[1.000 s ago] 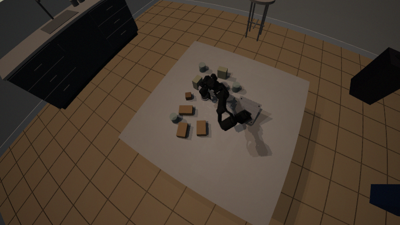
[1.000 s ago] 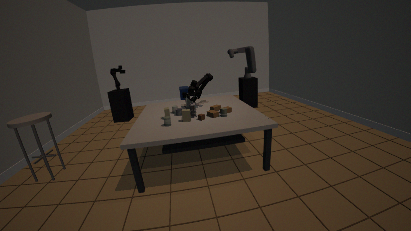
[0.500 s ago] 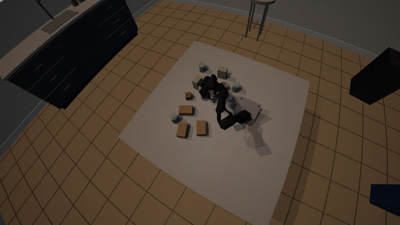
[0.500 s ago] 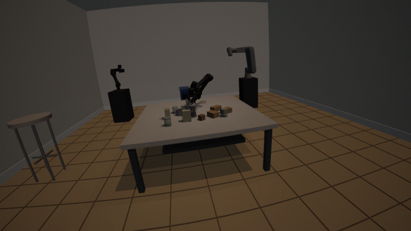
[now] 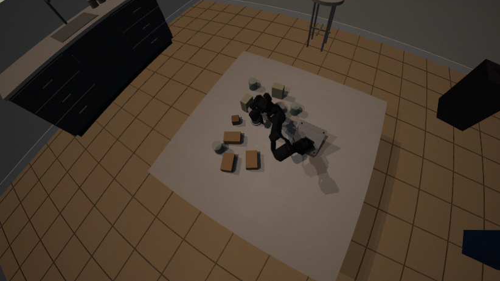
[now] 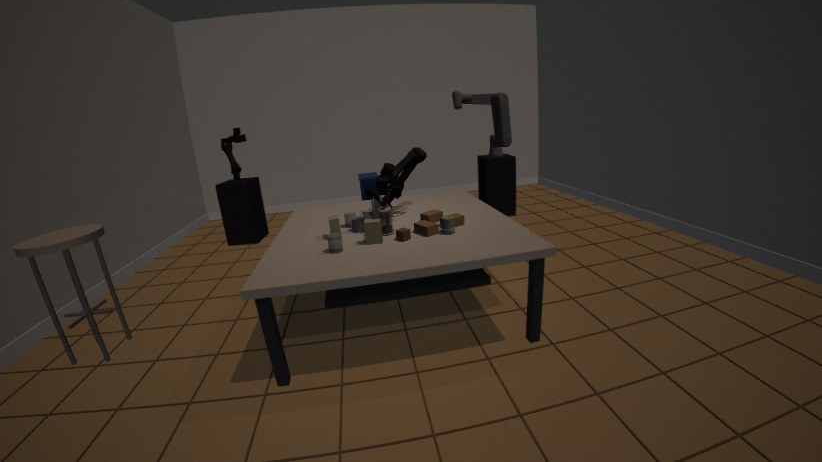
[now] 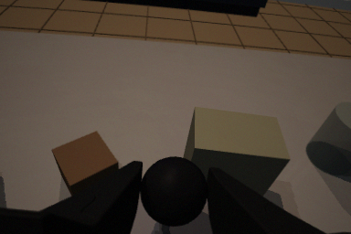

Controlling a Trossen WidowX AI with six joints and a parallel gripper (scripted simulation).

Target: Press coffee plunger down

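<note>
My gripper tip is now 30 mm past the coffee press and 80 mm above it. Round my gripper tip: small brown cube: 90 mm ahead, 80 mm to the left, 150 mm below.
</note>
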